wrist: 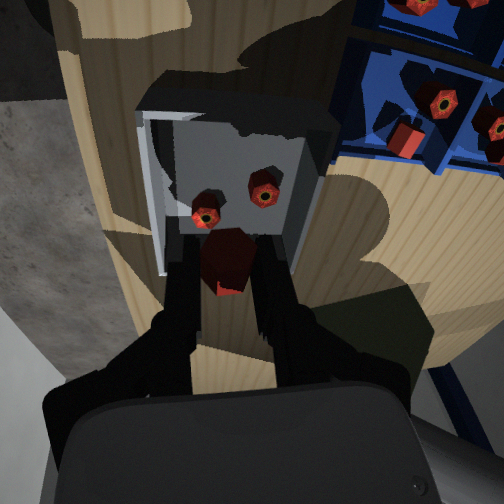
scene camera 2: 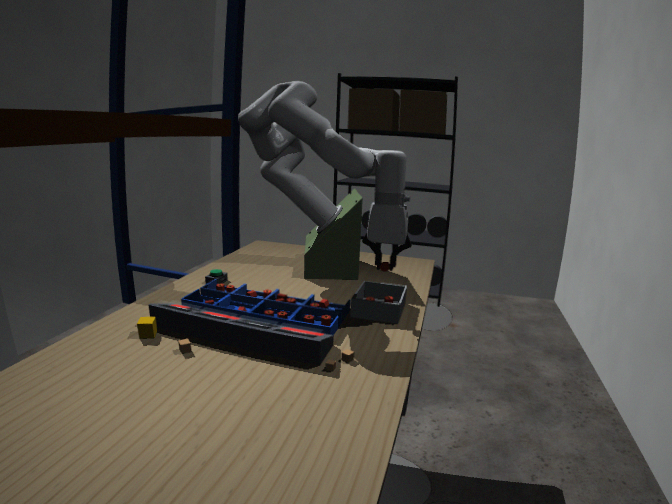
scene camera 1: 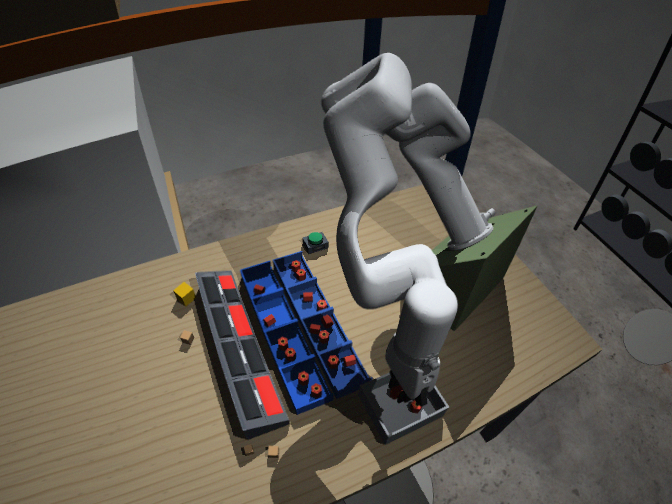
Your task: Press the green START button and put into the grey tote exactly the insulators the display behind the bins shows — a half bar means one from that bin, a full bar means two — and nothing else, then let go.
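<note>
My gripper [wrist: 227, 260] is shut on a dark red hex insulator [wrist: 227, 262] and holds it above the grey tote [wrist: 230, 175]; it also shows in scene camera 2 [scene camera 2: 385, 264], well clear of the tote's rim [scene camera 2: 378, 301]. Two red insulators [wrist: 206, 212] [wrist: 265, 190] lie on the tote's floor. The blue bins [scene camera 1: 301, 325] hold several red insulators. The display [scene camera 1: 238, 347] shows red bars in its right column: a short one at the far end, long ones in the second and nearest rows. The green START button [scene camera 1: 315, 238] sits beyond the bins.
A yellow cube [scene camera 1: 184, 292] and small tan cubes [scene camera 1: 186, 336] [scene camera 1: 273, 450] lie near the display. The arm's green pedestal [scene camera 1: 483, 260] stands behind the tote. The tote is close to the table's edge. A rack with dumbbells [scene camera 1: 640, 189] stands off the table.
</note>
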